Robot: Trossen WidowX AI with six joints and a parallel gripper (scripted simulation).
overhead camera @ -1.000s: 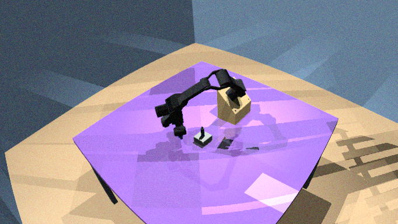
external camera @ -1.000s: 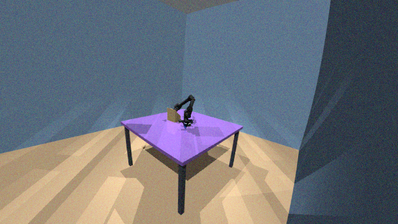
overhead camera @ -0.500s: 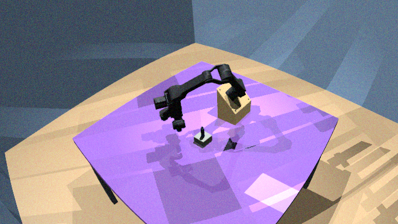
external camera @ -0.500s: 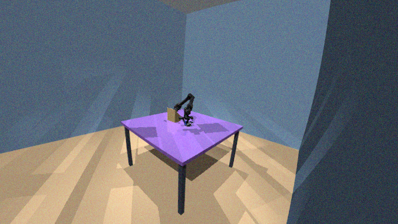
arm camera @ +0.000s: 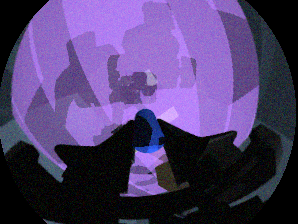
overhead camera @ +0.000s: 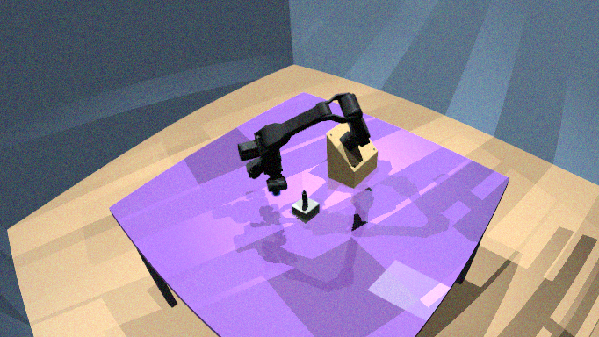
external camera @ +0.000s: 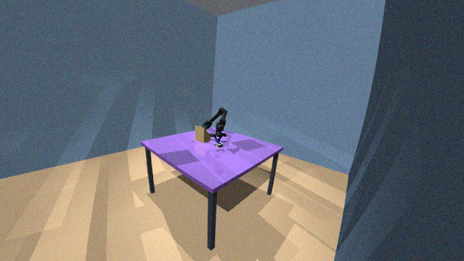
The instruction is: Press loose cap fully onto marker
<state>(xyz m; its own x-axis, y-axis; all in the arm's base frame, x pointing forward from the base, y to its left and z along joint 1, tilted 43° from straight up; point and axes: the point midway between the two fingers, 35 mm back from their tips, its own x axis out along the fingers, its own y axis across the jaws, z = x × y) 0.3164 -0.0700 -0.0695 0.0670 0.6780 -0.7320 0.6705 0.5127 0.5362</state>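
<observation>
Right now my gripper tip is 50 mm past the holder block, 90 mm to the right of it and 70 mm above it. From my gripper tip the other things lie so: blue marker cap: 10 mm above.
</observation>
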